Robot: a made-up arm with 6 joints. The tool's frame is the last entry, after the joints. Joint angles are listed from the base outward. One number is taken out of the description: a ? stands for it. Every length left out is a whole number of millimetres.
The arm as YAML. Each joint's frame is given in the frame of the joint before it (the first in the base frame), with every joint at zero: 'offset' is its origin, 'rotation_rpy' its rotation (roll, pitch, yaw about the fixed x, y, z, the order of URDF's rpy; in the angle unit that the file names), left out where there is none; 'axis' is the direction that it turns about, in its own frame. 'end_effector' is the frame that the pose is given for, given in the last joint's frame.
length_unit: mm
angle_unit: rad
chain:
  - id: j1
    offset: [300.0, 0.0, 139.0]
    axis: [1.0, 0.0, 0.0]
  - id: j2
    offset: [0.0, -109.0, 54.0]
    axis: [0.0, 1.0, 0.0]
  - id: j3
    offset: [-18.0, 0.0, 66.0]
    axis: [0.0, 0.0, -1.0]
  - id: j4
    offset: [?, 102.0, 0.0]
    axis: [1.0, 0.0, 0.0]
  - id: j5
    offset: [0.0, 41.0, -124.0]
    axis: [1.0, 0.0, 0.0]
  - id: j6
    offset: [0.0, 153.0, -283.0]
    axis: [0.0, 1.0, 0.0]
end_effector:
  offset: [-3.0, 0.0, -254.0]
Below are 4 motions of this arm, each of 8 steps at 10 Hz.
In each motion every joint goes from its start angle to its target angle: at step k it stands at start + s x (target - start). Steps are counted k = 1, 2, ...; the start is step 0. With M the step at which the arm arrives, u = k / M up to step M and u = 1 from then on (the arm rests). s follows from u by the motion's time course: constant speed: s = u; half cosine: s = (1 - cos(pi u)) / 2; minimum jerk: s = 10 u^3 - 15 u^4 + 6 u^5.
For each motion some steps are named. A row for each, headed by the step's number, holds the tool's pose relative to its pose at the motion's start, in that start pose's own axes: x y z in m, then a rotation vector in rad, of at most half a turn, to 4 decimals.
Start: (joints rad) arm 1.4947 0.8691 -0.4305 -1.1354 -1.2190 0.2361
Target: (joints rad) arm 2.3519 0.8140 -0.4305 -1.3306 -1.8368 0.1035
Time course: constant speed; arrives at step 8
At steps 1, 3, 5, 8:
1: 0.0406 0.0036 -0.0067 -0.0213 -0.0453 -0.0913
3: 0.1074 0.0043 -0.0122 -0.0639 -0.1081 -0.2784
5: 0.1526 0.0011 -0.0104 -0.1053 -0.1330 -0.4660
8: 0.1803 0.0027 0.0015 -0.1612 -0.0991 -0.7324

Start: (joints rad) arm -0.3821 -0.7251 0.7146 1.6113 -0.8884 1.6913
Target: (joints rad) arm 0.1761 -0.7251 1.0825 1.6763 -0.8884 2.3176
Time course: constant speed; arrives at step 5
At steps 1, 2, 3, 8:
1: -0.0511 0.0575 0.0764 0.1321 0.0692 0.0998
2: -0.1094 0.0947 0.1594 0.2545 0.1383 0.2123
3: -0.1723 0.1099 0.2455 0.3664 0.2058 0.3366
8: -0.2997 0.0722 0.4118 0.5559 0.3295 0.6174

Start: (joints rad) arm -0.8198 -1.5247 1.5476 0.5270 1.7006 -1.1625
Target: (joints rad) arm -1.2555 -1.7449 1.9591 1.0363 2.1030 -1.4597
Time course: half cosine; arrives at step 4
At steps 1, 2, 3, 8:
1: 0.0193 0.0628 0.0083 0.0615 -0.0397 -0.1539
2: 0.1022 0.1779 0.0393 0.1697 -0.1450 -0.5395
3: 0.2143 0.2295 0.0773 0.2252 -0.2635 -0.9352
8: 0.2620 0.2315 0.0937 0.2348 -0.3159 -1.0995

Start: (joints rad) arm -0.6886 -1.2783 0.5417 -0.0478 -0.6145 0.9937
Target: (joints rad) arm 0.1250 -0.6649 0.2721 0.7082 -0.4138 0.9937
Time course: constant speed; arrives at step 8
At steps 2, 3, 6, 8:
2: -0.1512 0.0920 0.0072 0.1393 0.2086 0.1815
3: -0.2333 0.1344 0.0346 0.2272 0.3138 0.2757
6: -0.4709 0.2169 0.2232 0.5654 0.6225 0.5631
8: -0.5869 0.2080 0.4270 0.8523 0.8145 0.7520

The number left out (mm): -128.0
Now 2 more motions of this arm.
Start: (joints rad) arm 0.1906 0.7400 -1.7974 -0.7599 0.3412 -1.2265
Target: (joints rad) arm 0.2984 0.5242 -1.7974 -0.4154 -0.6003 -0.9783
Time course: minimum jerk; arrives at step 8
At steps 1, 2, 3, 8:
1: -0.0032 -0.0042 -0.0008 -0.0037 0.0031 0.0128
2: -0.0197 -0.0283 -0.0051 -0.0249 0.0197 0.0819
3: -0.0459 -0.0794 -0.0120 -0.0720 0.0512 0.2159
8: -0.0563 -0.3238 -0.0121 -0.3513 0.1626 0.7493

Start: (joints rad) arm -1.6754 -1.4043 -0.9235 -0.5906 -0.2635 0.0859
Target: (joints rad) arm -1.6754 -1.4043 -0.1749 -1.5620 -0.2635 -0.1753
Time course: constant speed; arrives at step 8
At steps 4, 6, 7, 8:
4: -0.1341 -0.2772 0.0150 -0.4749 0.2086 -0.1818
6: -0.2342 -0.3953 0.0988 -0.7061 0.3515 -0.1881
7: -0.2820 -0.4453 0.1592 -0.8153 0.4311 -0.1689
8: -0.3241 -0.4886 0.2304 -0.9181 0.5152 -0.1346

